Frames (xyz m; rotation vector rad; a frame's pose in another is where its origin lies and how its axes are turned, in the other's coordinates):
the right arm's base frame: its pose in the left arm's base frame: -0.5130 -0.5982 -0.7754 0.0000 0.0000 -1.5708
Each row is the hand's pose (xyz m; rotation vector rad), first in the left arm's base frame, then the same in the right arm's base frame.
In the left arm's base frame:
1: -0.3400 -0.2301 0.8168 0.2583 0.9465 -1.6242
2: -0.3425 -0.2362 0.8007 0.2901 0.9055 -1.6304
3: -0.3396 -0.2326 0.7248 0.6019 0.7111 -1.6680
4: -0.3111 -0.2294 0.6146 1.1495 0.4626 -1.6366
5: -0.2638 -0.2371 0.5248 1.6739 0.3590 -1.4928
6: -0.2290 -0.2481 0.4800 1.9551 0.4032 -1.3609
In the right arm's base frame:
1: -0.3681 0.1730 1.5922 -0.4307 0.7541 -0.1650
2: -0.3620 0.1705 1.5761 -0.3851 0.7481 -0.1643
3: -0.3656 0.1734 1.5002 -0.0680 0.8176 -0.1973
4: -0.3688 0.2019 1.3900 0.4266 1.0012 -0.2445
5: -0.3611 0.2492 1.3002 0.8207 1.2688 -0.2728
6: -0.3501 0.2840 1.2554 0.9751 1.4818 -0.2788

